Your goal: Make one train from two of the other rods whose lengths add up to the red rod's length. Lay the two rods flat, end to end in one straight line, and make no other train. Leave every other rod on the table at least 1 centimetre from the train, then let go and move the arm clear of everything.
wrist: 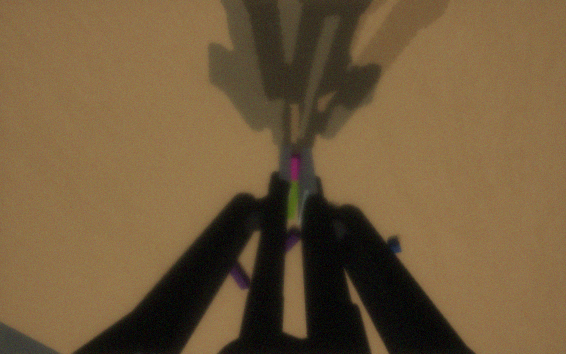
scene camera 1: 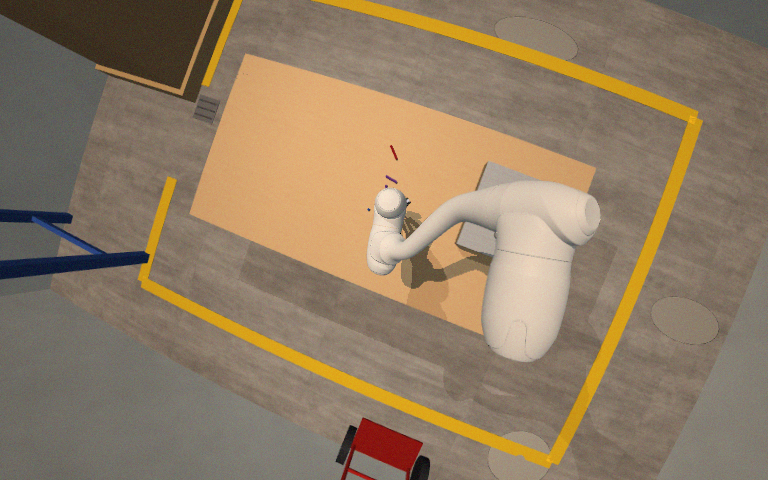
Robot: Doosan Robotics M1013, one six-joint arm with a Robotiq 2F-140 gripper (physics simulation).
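Places are measured from the arm's base along level axes (x right, y ahead, z up), in centimetres.
Pixels of known places: gripper, fingertip midpoint: (wrist: 294, 161).
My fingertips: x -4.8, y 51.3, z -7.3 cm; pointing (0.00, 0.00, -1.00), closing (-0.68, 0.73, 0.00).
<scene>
Behind a point stands the place of what it marks.
My gripper (wrist: 294, 161) {x -4.8, y 51.3, z -7.3 cm} is shut on the magenta rod (wrist: 295, 168) {x -4.8, y 51.5, z -6.5 cm}, low over the table in the wrist view. The lime rod (wrist: 293, 200) {x -2.4, y 54.2, z -7.0 cm} shows between the fingers, in line with the magenta rod; I cannot tell if their ends touch. In the scene view the arm's wrist hides the fingertips and both these rods. The red rod (scene camera 1: 394, 152) {x 21.4, y 58.4, z -7.2 cm} lies farthest up on the table. A purple rod (scene camera 1: 391, 179) {x 8.9, y 57.5, z -7.1 cm} lies below it, and the end of another purple rod (scene camera 1: 386, 186) {x 5.4, y 59.2, z -7.2 cm} shows beside the wrist. Two purple pieces (wrist: 240, 276) {x 9.0, y 58.6, z -7.2 cm} (wrist: 292, 239) {x 0.8, y 57.9, z -7.1 cm} show among the finger links. A small blue rod (scene camera 1: 368, 209) {x -6.6, y 65.5, z -7.2 cm} (wrist: 395, 245) {x -6.7, y 65.0, z -7.2 cm} lies to one side. No orange rod shows.
The tan table top (scene camera 1: 294, 141) {x 19.8, y 108.2, z -8.1 cm} carries the rods. The grey base plate (scene camera 1: 477, 240) {x -11.4, y 15.5, z 0.2 cm} is at its right, under the arm. A dark cabinet (scene camera 1: 113, 33), a blue frame (scene camera 1: 84, 266) and a red cart (scene camera 1: 385, 438) stand off the table.
</scene>
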